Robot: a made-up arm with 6 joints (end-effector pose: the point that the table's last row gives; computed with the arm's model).
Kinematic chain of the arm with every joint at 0, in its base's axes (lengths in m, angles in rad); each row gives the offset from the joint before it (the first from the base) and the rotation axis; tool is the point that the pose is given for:
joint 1: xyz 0 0 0.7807 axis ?
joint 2: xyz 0.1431 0 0 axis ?
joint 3: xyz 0 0 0.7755 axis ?
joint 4: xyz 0 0 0.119 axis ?
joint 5: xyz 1.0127 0 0 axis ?
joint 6: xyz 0.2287 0 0 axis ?
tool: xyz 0 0 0
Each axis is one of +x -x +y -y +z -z.
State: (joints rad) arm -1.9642 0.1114 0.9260 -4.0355 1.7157 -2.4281
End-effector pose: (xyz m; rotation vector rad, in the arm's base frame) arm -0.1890 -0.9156 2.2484 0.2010 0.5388 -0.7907
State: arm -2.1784 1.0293 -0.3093 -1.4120 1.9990 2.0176
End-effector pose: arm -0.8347 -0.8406 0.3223 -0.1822 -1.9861 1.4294
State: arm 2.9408 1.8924 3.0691 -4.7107 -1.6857 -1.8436
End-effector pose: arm -1.0790 0.4515 1.4923 1.1471 1.0096 0.9980
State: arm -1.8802 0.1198 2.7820 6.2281 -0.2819 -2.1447
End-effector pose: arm 0.2723 0.8403 2.0698 -0.3159 -1.1095 0.7519
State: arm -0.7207 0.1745 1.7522 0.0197 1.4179 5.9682
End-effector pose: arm -0.0530 0.0525 2.5895 -1.0081 -2.6897 0.3491
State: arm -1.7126 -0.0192 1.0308 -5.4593 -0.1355 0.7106
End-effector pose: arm -0.1157 -0.6500 2.6798 -1.7644 0.7230 -2.0651
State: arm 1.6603 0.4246 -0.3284 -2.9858 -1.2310 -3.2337
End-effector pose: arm -0.1660 1.4752 0.9849 0.4018 -0.3608 1.7790
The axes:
joint 1: +z
joint 2: +y
joint 3: -y
joint 4: -x
joint 5: -y
joint 6: -x

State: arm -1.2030 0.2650 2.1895 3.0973 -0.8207 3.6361
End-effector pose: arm -0.1245 0.3025 2.5263 -1.7370 -2.3682 -0.9212
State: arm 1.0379 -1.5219 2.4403 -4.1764 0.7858 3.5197
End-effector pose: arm -0.8338 -1.1400 -0.0653 -0.4413 2.7730 -0.3164
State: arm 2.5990 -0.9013 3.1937 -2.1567 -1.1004 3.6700
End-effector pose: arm 0.7021 -0.6217 0.2176 0.9021 0.1872 -2.2315
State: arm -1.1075 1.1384 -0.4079 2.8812 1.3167 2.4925
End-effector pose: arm 0.3989 -0.6710 0.0335 -1.8614 -2.0746 0.9638
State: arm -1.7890 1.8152 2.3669 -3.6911 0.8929 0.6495
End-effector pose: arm -0.3199 -1.8726 1.1710 -2.4281 1.9158 0.4586
